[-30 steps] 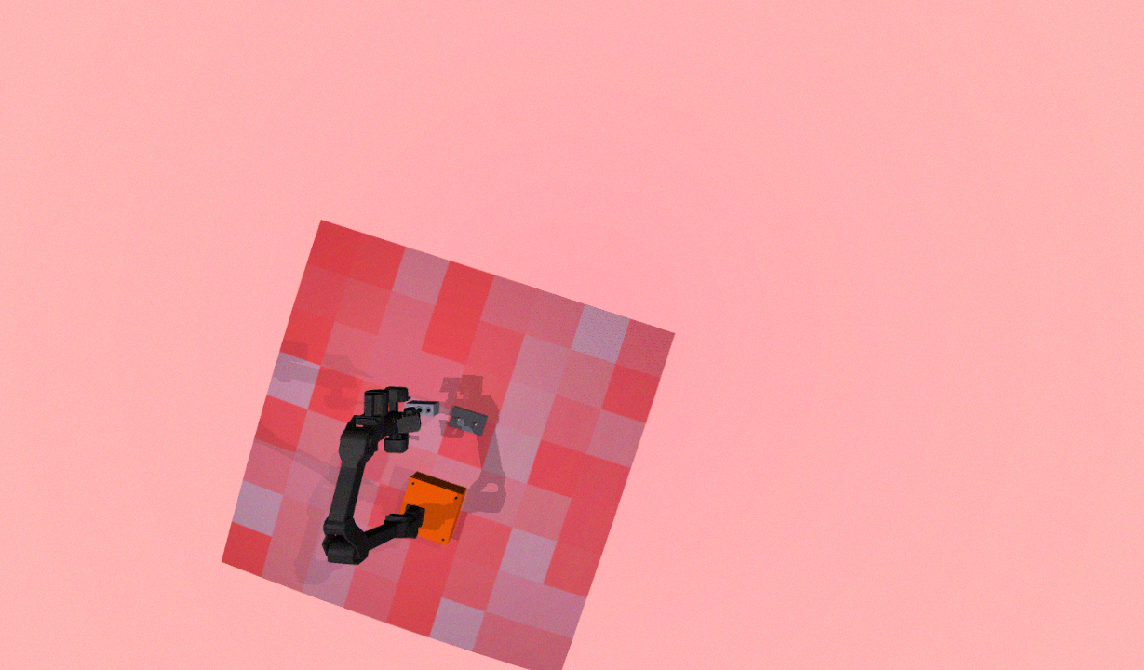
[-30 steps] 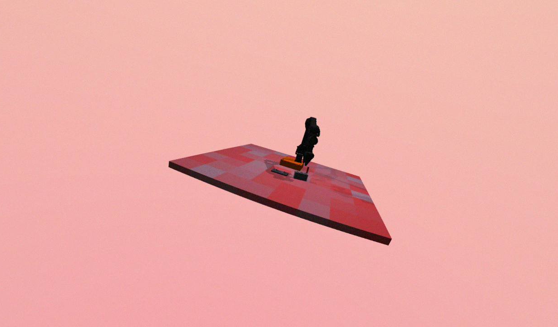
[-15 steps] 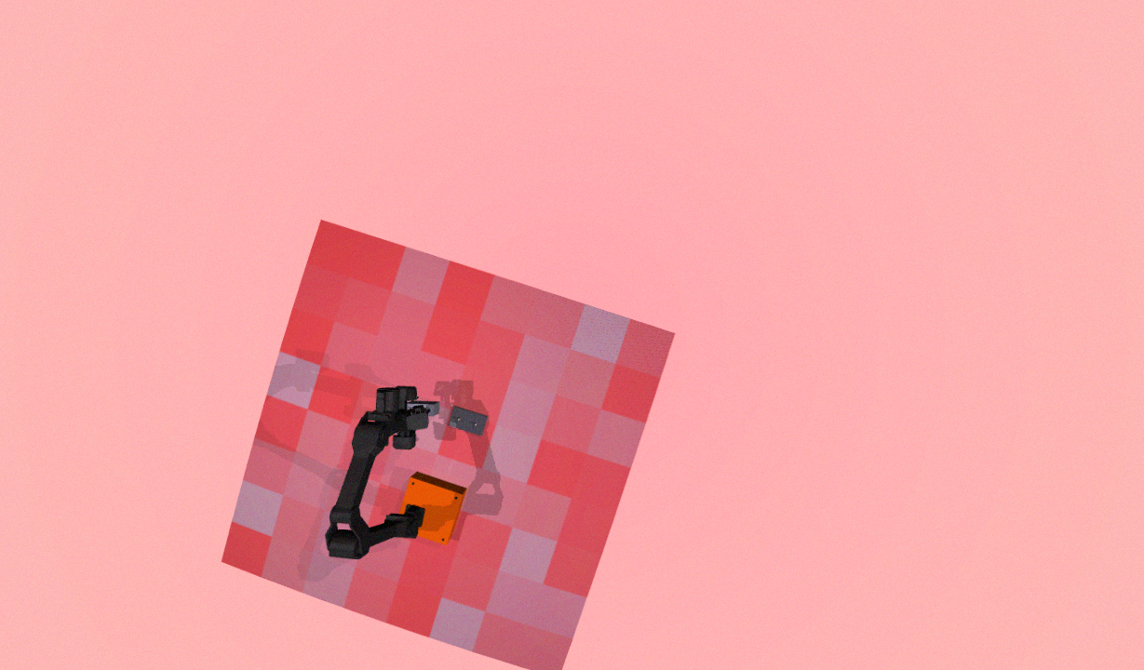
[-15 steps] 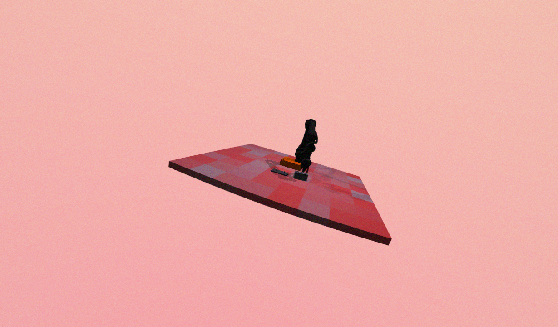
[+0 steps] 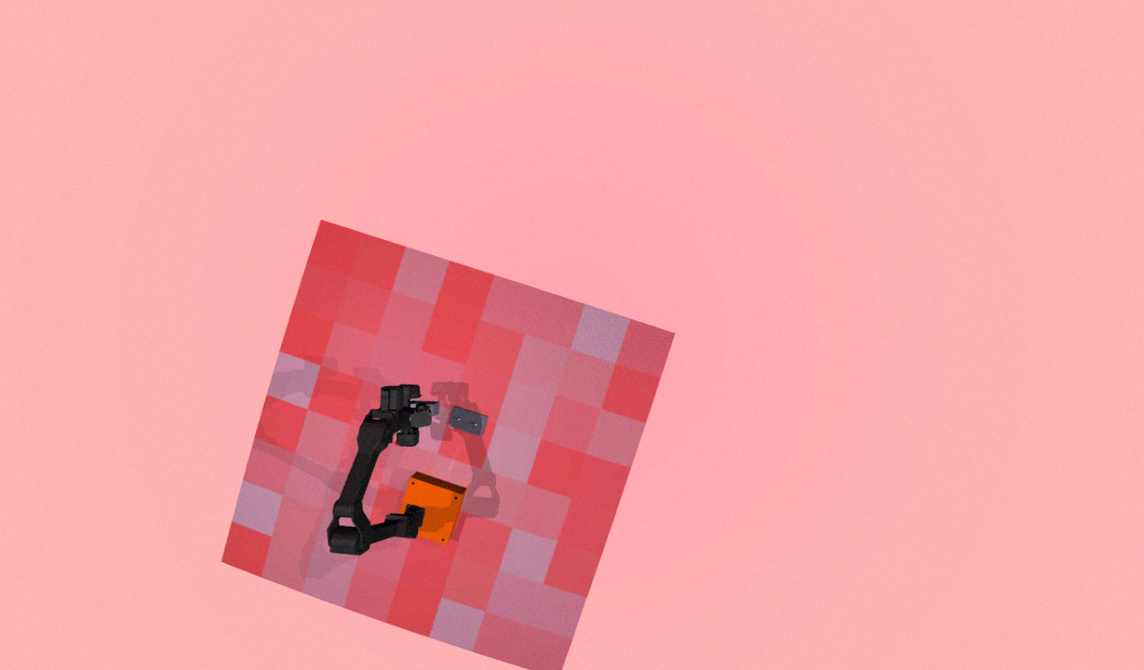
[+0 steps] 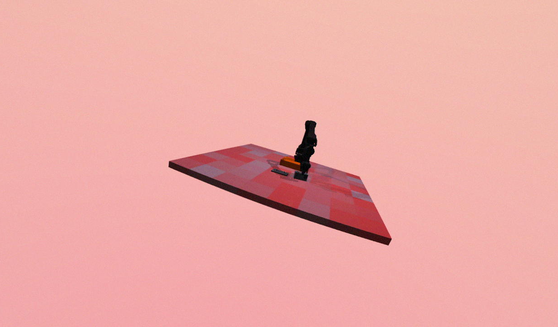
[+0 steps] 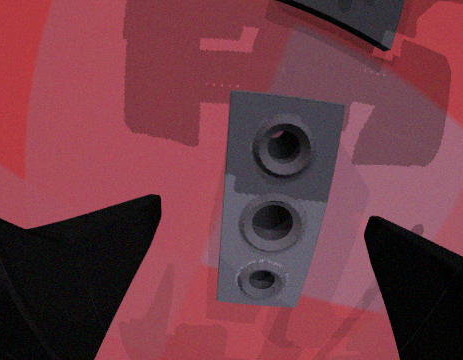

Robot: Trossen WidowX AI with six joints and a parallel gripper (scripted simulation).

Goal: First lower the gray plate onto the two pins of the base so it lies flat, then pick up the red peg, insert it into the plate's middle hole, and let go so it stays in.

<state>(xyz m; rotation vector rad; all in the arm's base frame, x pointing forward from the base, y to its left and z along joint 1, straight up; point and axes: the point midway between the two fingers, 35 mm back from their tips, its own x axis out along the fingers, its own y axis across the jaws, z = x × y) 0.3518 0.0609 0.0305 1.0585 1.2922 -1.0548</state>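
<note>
Right now my gripper tip is 10 mm above the gray plate. Round my gripper tip: base: 160 mm to the right, 40 mm below, 10 mm behind; red peg: 120 mm behind, 40 mm to the left, 10 mm below.
</note>
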